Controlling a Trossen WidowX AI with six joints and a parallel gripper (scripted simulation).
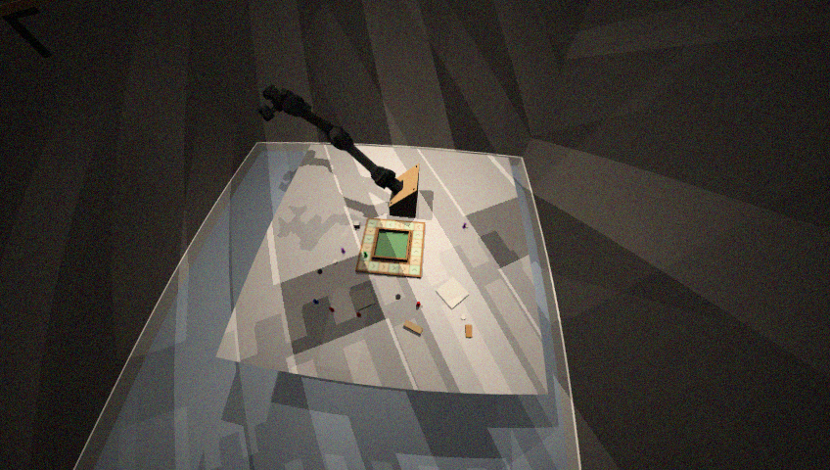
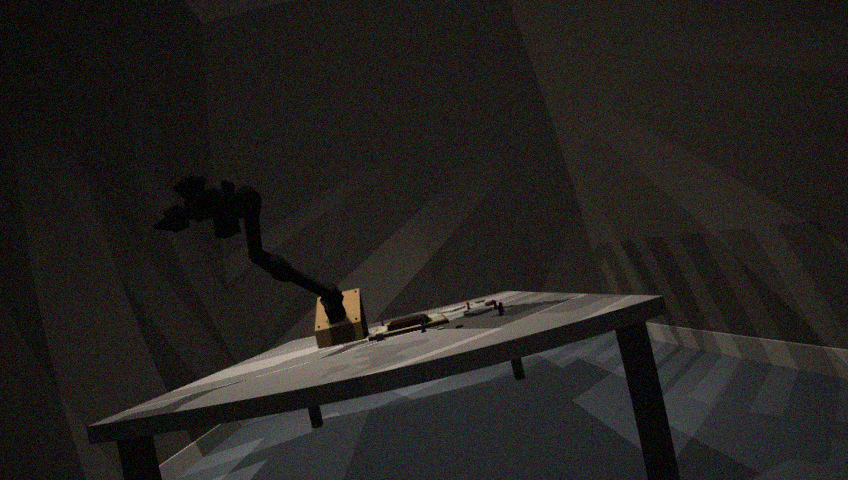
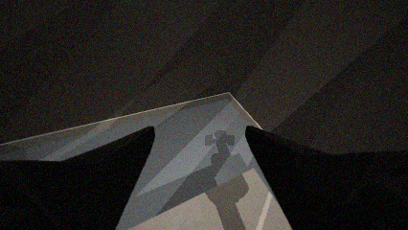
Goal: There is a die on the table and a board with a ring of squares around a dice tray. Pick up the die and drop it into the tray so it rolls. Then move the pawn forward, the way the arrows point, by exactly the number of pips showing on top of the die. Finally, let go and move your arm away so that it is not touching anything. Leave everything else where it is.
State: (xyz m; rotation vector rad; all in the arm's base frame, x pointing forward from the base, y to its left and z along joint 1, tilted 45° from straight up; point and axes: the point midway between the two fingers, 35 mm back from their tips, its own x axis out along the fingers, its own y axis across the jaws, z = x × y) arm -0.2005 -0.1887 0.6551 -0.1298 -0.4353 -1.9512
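Now: gripper tip 40 cm short of the white die, 43 cm to the right of it and 39 cm above it. From my gripper tip the other things lie so: green dice tray (51 cm ahead, 60 cm to the left, 40 cm below); then flat pale card (72 cm ahead, 87 cm to the left, 40 cm below); then green pawn (56 cm ahead, 49 cm to the left, 38 cm below).
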